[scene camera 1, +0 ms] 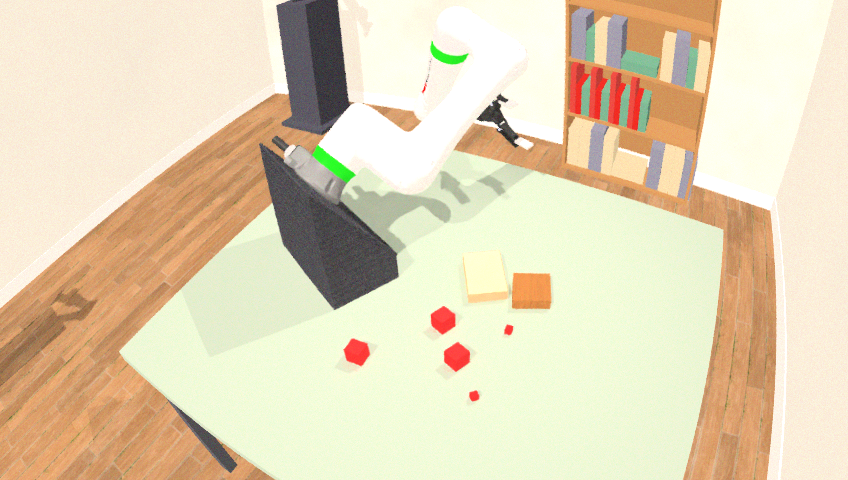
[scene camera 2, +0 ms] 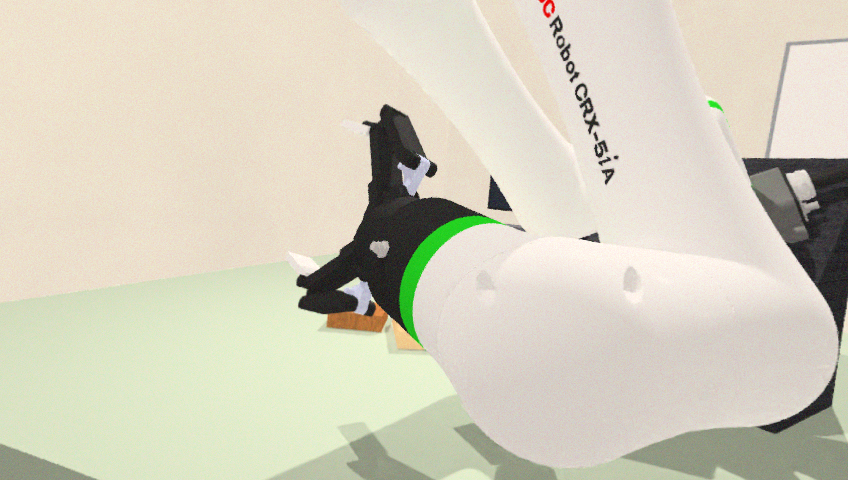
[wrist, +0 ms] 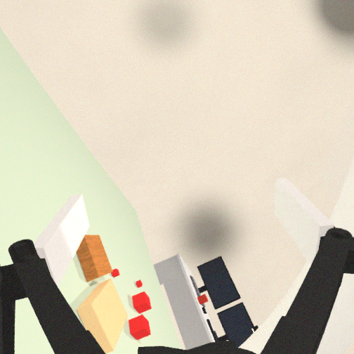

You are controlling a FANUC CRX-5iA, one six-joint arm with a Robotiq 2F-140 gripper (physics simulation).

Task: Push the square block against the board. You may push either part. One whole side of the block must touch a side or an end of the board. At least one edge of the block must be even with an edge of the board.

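Seen in the pictures: gripper, fingertip midpoint: (scene camera 1: 522,126) (scene camera 2: 325,193); arm's base at its link origin: (scene camera 1: 315,187).
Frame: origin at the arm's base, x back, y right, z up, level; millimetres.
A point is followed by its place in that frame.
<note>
The square block (scene camera 1: 531,290) @(x -554, y -126, z -199 mm) (scene camera 2: 355,321) @(x -526, y -181, z -213 mm) (wrist: 95,256) is orange-brown and lies flat on the table. The board (scene camera 1: 484,273) @(x -420, y -122, z -199 mm) (scene camera 2: 408,339) @(x -398, y -209, z -212 mm) (wrist: 102,312) is a pale cream slab lying flat beside it. A narrow gap separates them in scene camera 1, and the board looks turned slightly relative to the block. The board's near end reaches less far forward than the block's. In scene camera 2 the gripper and arm hide parts of both. My gripper (scene camera 1: 516,123) @(x -337, y -511, z 23 mm) (scene camera 2: 329,194) @(x -337, y -511, z 23 mm) (wrist: 179,203) is open and empty, raised well above the table and away from both parts.
Three larger red cubes (scene camera 1: 443,320) @(x -422, y 71, z -188 mm) (scene camera 1: 457,356) @(x -507, y 148, z -188 mm) (scene camera 1: 357,352) @(x -313, y 255, z -188 mm) and two small ones (scene camera 1: 508,329) @(x -559, y 5, z -212 mm) (scene camera 1: 474,395) @(x -589, y 209, z -212 mm) stand on the green table (scene camera 1: 624,368) @(x -870, y -26, z -230 mm). The dark robot base (scene camera 1: 333,255) @(x -163, y 126, z -64 mm) stands left of the board. A bookshelf (scene camera 1: 565,107) stands behind the table.
</note>
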